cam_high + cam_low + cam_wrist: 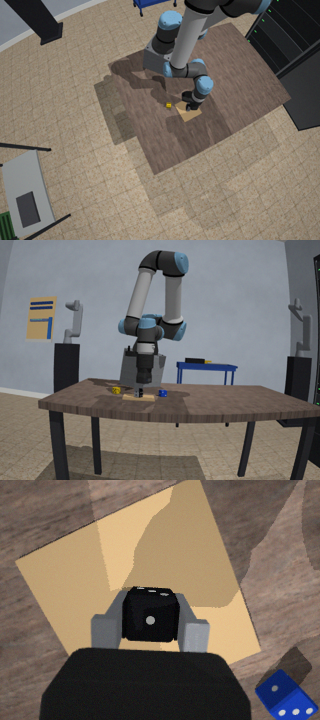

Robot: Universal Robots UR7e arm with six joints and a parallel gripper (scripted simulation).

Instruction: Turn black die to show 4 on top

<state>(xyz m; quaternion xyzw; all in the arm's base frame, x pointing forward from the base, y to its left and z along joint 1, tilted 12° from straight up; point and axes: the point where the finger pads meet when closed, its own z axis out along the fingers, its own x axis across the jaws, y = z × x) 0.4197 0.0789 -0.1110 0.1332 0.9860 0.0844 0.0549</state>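
My hand is 2 cm above the tan mat. The rest, counted from my hand: blue die: 10 cm to the left, 9 cm behind, 1 cm below; black die: right at my hand; yellow die: 12 cm to the right, 5 cm behind, 1 cm below.
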